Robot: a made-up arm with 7 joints. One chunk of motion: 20 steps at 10 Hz.
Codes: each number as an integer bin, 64 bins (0 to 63) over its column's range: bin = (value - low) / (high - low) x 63, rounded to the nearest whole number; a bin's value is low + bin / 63 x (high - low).
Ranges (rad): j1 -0.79..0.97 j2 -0.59..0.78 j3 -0.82..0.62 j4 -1..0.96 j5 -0.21..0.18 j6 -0.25..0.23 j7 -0.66..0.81
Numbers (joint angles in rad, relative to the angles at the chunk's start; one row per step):
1: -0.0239 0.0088 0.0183 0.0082 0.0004 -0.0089 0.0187
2: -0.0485 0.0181 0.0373 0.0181 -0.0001 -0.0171 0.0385
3: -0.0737 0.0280 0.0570 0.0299 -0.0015 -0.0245 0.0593
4: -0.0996 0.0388 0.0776 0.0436 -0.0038 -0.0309 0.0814
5: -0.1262 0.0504 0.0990 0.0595 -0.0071 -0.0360 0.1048
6: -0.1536 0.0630 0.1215 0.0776 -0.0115 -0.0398 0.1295
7: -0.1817 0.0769 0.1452 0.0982 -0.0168 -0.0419 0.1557
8: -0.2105 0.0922 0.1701 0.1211 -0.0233 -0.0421 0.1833
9: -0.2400 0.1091 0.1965 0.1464 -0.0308 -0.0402 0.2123
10: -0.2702 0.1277 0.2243 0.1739 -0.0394 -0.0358 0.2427
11: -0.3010 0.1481 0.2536 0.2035 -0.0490 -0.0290 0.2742
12: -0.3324 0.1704 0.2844 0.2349 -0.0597 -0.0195 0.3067
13: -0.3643 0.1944 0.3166 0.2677 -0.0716 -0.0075 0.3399
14: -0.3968 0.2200 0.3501 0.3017 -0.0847 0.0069 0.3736
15: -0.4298 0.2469 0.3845 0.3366 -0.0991 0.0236 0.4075
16: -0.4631 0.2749 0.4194 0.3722 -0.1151 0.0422 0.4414
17: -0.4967 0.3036 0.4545 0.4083 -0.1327 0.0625 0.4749
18: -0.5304 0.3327 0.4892 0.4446 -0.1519 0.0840 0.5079
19: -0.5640 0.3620 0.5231 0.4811 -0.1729 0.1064 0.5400
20: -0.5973 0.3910 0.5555 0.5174 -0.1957 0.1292 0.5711
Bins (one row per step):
1: 27 28 37 32 34 32 29
2: 27 28 38 33 34 31 30
3: 26 28 38 33 34 30 31
4: 25 29 39 34 33 29 32
5: 24 29 40 34 33 28 33
6: 23 30 41 35 32 28 34
7: 22 31 42 35 31 27 35
8: 21 31 43 36 30 27 36
9: 20 32 44 37 29 28 37
10: 19 33 46 38 28 28 39
11: 18 34 47 39 26 29 40
12: 16 35 48 40 24 30 41
13: 15 36 50 41 22 32 43
14: 14 37 51 42 20 34 44
15: 13 38 53 43 18 36 46
16: 12 40 54 44 15 38 47
17: 10 41 56 45 12 41 49
18: 9 42 57 46 9 44 50
19: 8 44 59 48 6 47 51
20: 7 45 60 49 2 50 53

